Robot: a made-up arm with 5 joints. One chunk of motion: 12 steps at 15 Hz.
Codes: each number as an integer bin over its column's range. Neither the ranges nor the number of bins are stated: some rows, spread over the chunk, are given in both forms.
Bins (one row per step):
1: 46 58 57 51 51
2: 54 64 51 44 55
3: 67 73 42 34 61
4: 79 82 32 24 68
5: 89 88 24 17 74
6: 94 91 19 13 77
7: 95 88 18 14 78
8: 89 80 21 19 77
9: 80 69 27 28 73
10: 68 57 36 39 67
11: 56 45 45 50 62
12: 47 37 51 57 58
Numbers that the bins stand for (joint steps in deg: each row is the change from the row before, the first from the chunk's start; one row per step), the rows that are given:
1: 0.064 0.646 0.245 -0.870 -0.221
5: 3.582 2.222 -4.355 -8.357 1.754
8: 3.582 1.802 -4.773 -7.916 2.011
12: 0.145 -0.457 -0.591 0.452 0.380
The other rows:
2: 0.718 0.962 -0.591 -2.411 0.122
3: 1.782 1.434 -1.845 -4.613 0.637
4: 2.764 1.907 -3.239 -6.815 1.238
6: 3.991 2.380 -5.052 -9.237 2.011
7: 4.073 2.222 -5.191 -9.017 2.097
9: 2.845 1.224 -3.936 -5.934 1.668
10: 1.864 0.594 -2.682 -3.512 1.153
11: 0.882 -0.036 -1.427 -1.090 0.723

